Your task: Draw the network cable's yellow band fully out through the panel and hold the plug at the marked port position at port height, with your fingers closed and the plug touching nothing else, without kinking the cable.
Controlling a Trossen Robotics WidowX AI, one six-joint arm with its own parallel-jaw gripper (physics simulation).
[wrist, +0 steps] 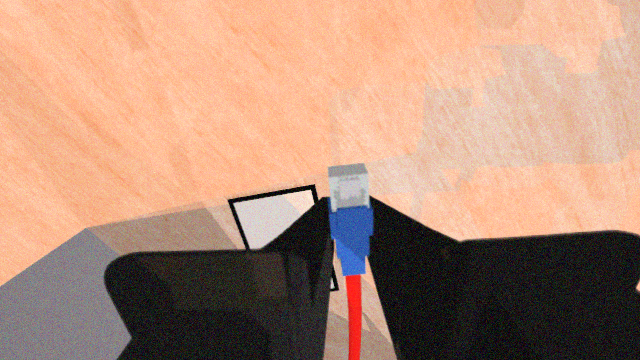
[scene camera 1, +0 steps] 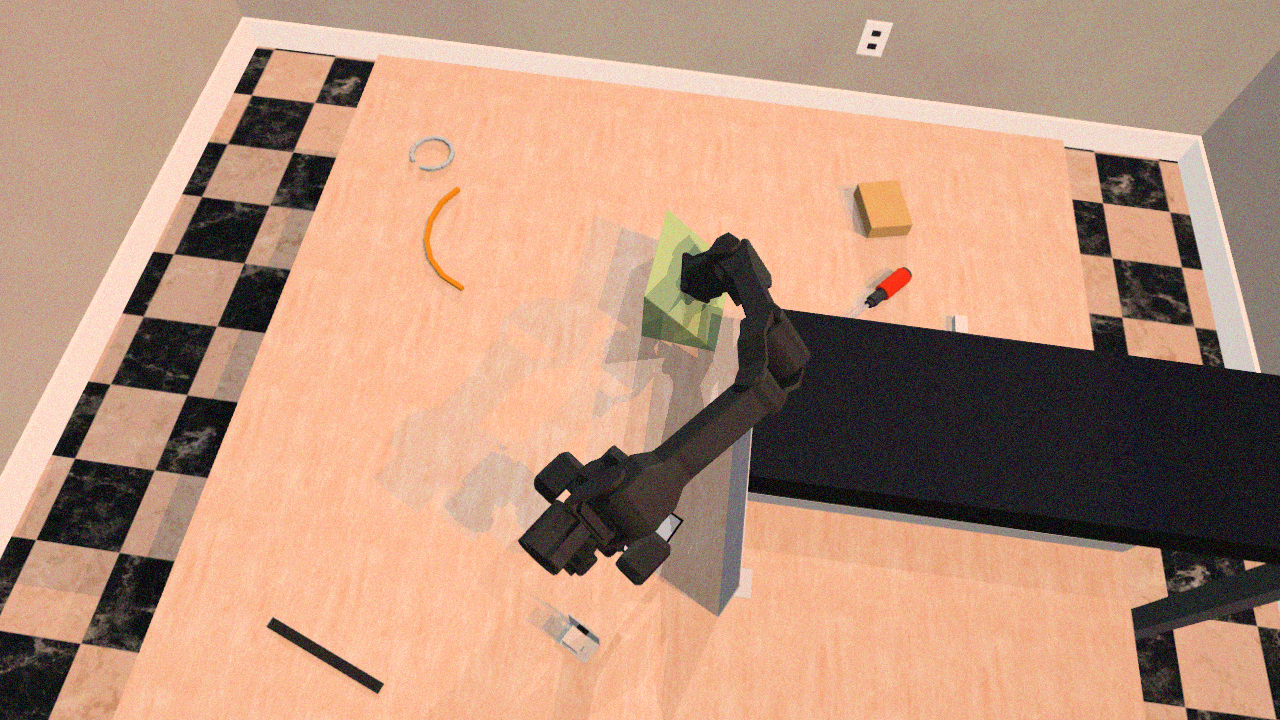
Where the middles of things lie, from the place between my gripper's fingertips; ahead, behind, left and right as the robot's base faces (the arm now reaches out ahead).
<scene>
Now: the black-outlined pale rectangle [wrist: 262, 220] 60 mm to the left of my hand, 40 mm below it and 20 mm behind it. Also, from my hand: red screwdriver [scene camera 1: 892, 284] (430 mm behind, 410 mm to the left, 30 mm below); tan box [scene camera 1: 881, 205] (610 mm behind, 420 mm to the left, 30 mm below); grey panel [scene camera 1: 733, 553] (170 mm to the left, 50 mm behind, 50 mm above).
</scene>
